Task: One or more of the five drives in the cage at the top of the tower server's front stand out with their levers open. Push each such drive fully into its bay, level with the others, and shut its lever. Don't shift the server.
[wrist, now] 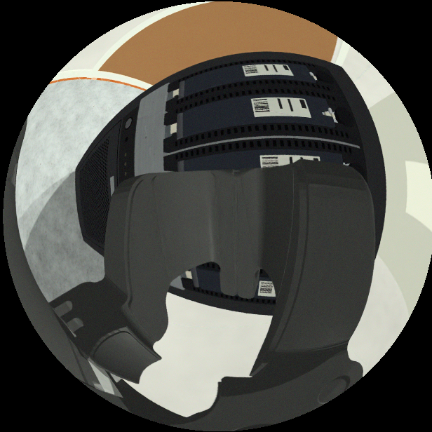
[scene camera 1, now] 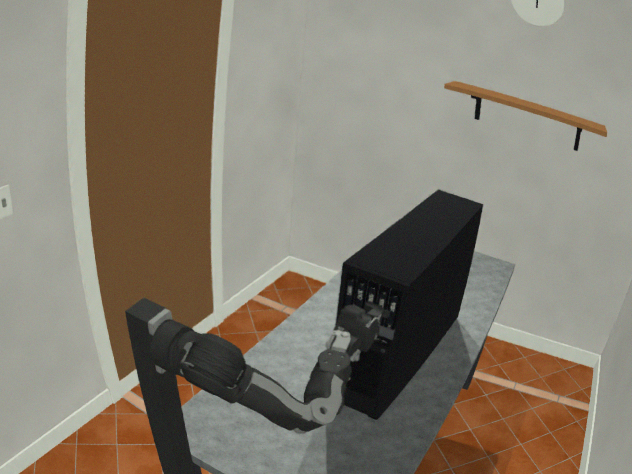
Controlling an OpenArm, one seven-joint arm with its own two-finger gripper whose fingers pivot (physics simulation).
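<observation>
The black tower server (scene camera 1: pixel 408 244) (wrist: pixel 95 200) stands upright on the table, its drive cage at the top of its front. The drive at the cage's left end in the scene view (scene camera 1: pixel 349 289) is topmost in the wrist view (wrist: pixel 215 78); the second drive (scene camera 1: pixel 360 292) (wrist: pixel 215 117) is beside it. The third (wrist: pixel 215 159) is partly covered by my gripper. Part of the last drive (wrist: pixel 266 288) shows below the fingers. My gripper (scene camera 1: pixel 383 313) (wrist: pixel 244 235) is shut, empty, with its tips close before the cage's right part. It hides the fourth drive in the wrist view. Contact and open levers cannot be made out.
The grey table (scene camera 1: pixel 290 346) (wrist: pixel 55 145) extends around the server. My arm (scene camera 1: pixel 275 395) reaches in from a dark post (scene camera 1: pixel 160 403) at the table's near left. A wooden wall shelf (scene camera 1: pixel 525 106) hangs high behind, and a brown door (scene camera 1: pixel 150 178) is at the left.
</observation>
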